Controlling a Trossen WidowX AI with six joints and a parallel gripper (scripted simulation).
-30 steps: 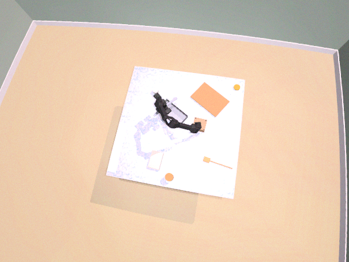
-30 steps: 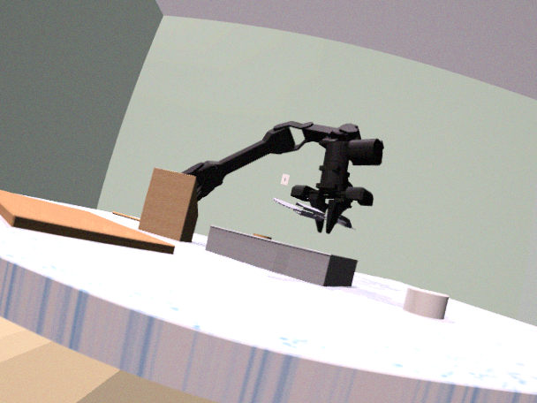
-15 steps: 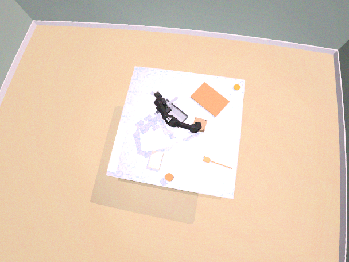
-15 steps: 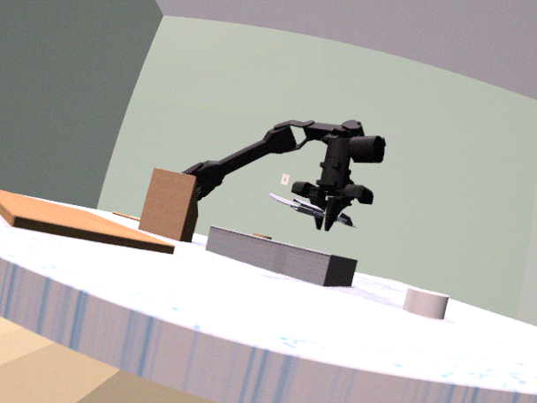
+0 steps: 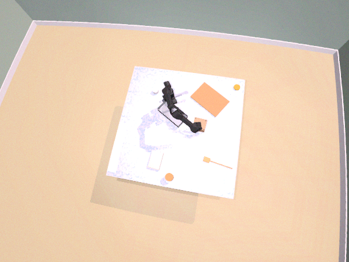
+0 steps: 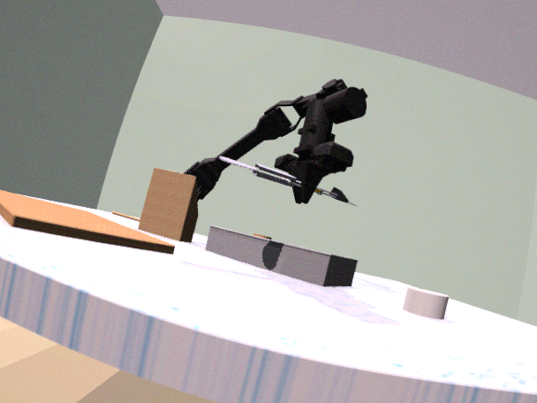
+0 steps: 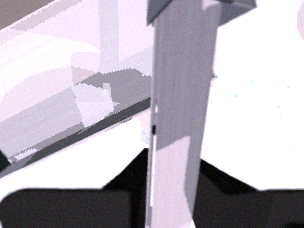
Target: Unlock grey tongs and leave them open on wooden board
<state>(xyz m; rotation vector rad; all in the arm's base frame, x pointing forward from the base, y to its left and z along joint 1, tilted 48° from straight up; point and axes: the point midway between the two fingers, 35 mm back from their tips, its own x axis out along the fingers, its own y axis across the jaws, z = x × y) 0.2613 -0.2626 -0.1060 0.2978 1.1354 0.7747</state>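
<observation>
The wooden board is 400 mm behind my gripper tip, 130 mm below it and 80 mm to the right of it. Round my gripper tip: grey roasting tin 110 mm to the left, 110 mm below, 10 mm behind; then white cylinder 200 mm ahead, 150 mm to the right, 120 mm below; then white block 620 mm to the left, 130 mm below, 130 mm ahead.
</observation>
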